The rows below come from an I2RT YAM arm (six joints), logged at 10 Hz.
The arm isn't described. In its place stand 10 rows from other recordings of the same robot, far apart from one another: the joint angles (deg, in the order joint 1, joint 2, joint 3, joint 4, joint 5, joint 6), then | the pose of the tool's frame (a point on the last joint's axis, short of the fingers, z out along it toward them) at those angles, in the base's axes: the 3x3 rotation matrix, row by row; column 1 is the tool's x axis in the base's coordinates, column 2 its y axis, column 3 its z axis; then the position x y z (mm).
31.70 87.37 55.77 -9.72 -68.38 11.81 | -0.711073 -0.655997 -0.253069; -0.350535 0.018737 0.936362; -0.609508 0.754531 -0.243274; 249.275 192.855 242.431
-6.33 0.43 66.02 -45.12 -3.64 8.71 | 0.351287 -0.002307 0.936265; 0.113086 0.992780 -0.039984; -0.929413 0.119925 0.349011; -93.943 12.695 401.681
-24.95 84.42 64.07 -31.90 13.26 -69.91 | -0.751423 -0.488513 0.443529; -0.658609 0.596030 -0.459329; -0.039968 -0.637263 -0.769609; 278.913 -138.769 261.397
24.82 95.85 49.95 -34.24 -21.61 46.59 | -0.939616 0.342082 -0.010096; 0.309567 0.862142 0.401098; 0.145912 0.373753 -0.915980; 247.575 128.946 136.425
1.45 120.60 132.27 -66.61 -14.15 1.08 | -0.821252 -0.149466 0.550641; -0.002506 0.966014 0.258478; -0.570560 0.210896 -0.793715; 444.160 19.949 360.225
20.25 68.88 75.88 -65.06 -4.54 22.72 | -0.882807 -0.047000 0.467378; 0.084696 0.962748 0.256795; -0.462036 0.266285 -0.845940; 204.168 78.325 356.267
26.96 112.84 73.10 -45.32 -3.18 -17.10 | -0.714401 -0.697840 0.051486; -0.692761 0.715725 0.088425; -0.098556 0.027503 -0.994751; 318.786 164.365 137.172
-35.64 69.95 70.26 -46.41 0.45 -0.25 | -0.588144 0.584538 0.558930; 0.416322 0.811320 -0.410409; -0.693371 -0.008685 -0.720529; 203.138 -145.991 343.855
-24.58 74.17 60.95 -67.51 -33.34 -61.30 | -0.665196 -0.659026 0.350997; -0.501541 0.742616 0.443823; -0.553147 0.119190 -0.824513; 205.406 -72.440 267.484
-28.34 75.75 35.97 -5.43 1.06 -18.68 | -0.747417 0.260427 0.611184; 0.039281 0.935679 -0.350658; -0.663193 -0.238080 -0.709572; 227.557 -123.480 180.950
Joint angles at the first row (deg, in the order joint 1, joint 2, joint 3, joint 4, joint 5, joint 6):
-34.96 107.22 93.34 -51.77 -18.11 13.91
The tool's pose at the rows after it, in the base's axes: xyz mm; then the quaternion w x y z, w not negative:
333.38 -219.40 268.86 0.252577 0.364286 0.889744 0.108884
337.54 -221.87 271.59 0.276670 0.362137 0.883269 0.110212
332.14 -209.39 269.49 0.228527 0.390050 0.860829 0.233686
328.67 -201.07 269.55 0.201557 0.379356 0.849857 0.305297
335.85 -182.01 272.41 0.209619 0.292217 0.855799 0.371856
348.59 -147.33 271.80 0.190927 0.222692 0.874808 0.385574
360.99 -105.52 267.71 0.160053 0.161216 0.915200 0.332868
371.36 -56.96 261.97 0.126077 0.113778 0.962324 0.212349
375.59 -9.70 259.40 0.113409 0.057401 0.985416 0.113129
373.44 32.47 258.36 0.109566 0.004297 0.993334 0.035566
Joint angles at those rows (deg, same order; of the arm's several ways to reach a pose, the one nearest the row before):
-34.94 107.22 93.34 -49.36 -18.11 13.93
-34.94 107.22 93.34 -46.41 -18.72 14.65
-34.90 107.20 93.34 -52.51 -30.87 20.47
-34.78 107.20 93.34 -56.40 -38.92 20.36
-32.42 107.20 93.34 -57.80 -47.96 13.50
-26.98 107.20 93.34 -59.92 -49.01 9.01
-19.88 107.20 93.34 -61.73 -41.34 5.56
-11.05 107.22 93.34 -62.50 -25.39 5.52
-2.68 107.22 93.34 -62.70 -12.75 5.50
4.69 107.22 93.34 -63.22 -2.96 5.52

